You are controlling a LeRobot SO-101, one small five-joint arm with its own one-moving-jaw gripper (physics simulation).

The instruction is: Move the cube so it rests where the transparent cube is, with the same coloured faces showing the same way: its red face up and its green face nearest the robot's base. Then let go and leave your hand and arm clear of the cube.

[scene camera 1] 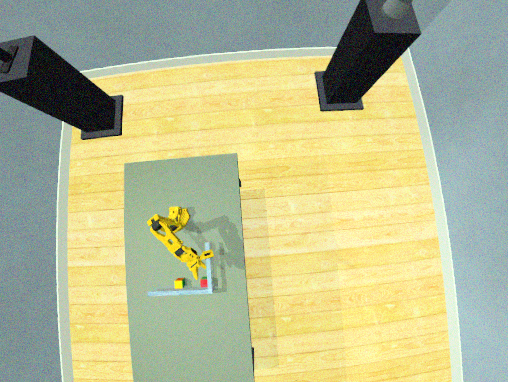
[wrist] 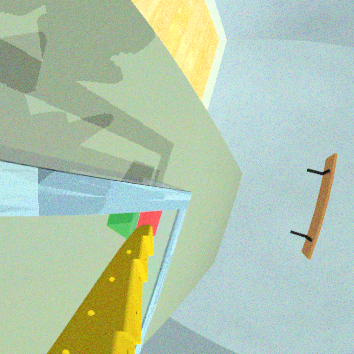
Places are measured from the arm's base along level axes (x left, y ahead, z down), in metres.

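Pixels of known places: hand, tool point: [scene camera 1: 205,268] [wrist: 151,235]; arm's base, link origin: [scene camera 1: 180,220].
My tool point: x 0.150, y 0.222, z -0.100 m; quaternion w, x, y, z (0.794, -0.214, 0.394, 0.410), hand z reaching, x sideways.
Ahead of a thing's pixels: the offset from my tool point to its top centre. "pt": to the spot under its first point. Level surfaces: height alone.
The cube @[dx -0.160, dy +0.091, dz +0.060 m] [scene camera 1: 179,284] sits on the table inside the corner of the rails, showing a large yellow face, with red along its base side and green on its right. The transparent cube @[dx -0.028, dy +0.091, dz +0.061 m] [scene camera 1: 204,283] [wrist: 149,222] stands to its right, near the corner, with red up and green towards the robot's base. My gripper [scene camera 1: 204,266] is wide open and empty, on the base side of the transparent cube, with its moving jaw over the side rail. In the wrist view the notched fixed jaw [wrist: 112,300] shows, its tip overlapping the transparent cube's image; the cube is not seen there.
A pale blue side rail @[pt dx +0.005, dy +0.033, dz +0.041 m] [scene camera 1: 209,272] runs along the right of the transparent cube. It meets a far rail @[pt dx -0.207, dy +0.123, dz +0.040 m] [scene camera 1: 167,293] that runs behind both cubes. The grey-green table @[dz +0.100 m] [scene camera 1: 185,340] has its right edge beyond the side rail. Two black pillars stand on the wooden floor.
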